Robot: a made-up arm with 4 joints.
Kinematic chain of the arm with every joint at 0, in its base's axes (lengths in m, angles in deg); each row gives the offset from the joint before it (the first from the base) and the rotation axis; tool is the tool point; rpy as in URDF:
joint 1: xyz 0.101 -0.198 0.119 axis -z
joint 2: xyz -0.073 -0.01 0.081 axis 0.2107 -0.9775 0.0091
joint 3: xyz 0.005 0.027 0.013 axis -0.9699 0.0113 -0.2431
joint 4: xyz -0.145 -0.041 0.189 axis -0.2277 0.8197 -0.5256
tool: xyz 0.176 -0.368 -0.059 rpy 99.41 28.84 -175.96
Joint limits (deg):
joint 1: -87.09..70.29
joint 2: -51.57..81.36
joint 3: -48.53..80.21
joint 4: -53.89..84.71
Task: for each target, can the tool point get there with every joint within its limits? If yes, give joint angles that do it. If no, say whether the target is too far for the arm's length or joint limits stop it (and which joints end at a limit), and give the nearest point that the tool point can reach.
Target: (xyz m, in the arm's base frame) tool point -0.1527 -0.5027 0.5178
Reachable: yes | joints 8.45 -6.17 20.53 36.88
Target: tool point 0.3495 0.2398 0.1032
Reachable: no: joint limits stop it (at a limit: joint 2, joint 3, joint 4) | nearest point 0.2887 0.1328 0.2675 | short by 0.205 m
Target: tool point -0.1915 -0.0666 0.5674
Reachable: yes | joints 44.88 24.35 61.71 5.44
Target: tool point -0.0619 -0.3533 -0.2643
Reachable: no: joint limits stop it (at a limit: joint 3) | nearest point -0.1908 -0.4762 -0.0890 | short by 0.250 m
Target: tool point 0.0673 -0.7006 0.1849
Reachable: yes | joints -17.88 -18.82 -29.89 42.92
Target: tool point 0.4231 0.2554 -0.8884
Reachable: no: too far | nearest point 0.5329 -0.1134 -0.1098 | short by 0.868 m
